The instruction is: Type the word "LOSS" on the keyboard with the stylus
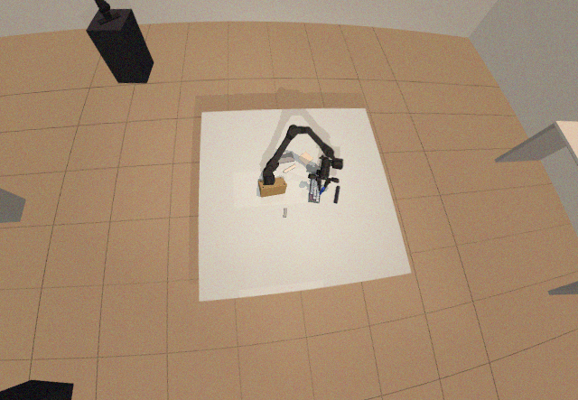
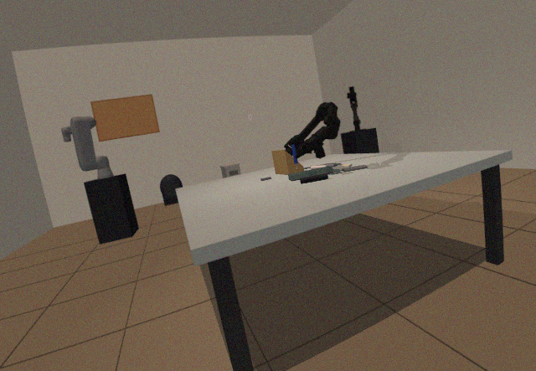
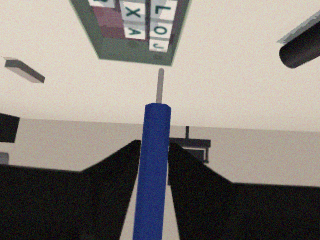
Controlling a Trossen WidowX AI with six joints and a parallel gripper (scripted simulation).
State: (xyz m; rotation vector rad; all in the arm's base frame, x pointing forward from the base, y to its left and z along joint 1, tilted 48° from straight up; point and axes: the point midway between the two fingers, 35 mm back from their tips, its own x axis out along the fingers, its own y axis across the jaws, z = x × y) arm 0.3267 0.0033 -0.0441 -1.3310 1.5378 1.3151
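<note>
Now: gripper tip 130 mm short of the dark bar, 90 mm above it and 20 mm to the right of it. From my gripper tip the other things lie so: grey block (220 mm behind, 110 mm to the right, 100 mm below); then blue stylus (10 mm below); then grey stylus tip (50 mm below).
</note>
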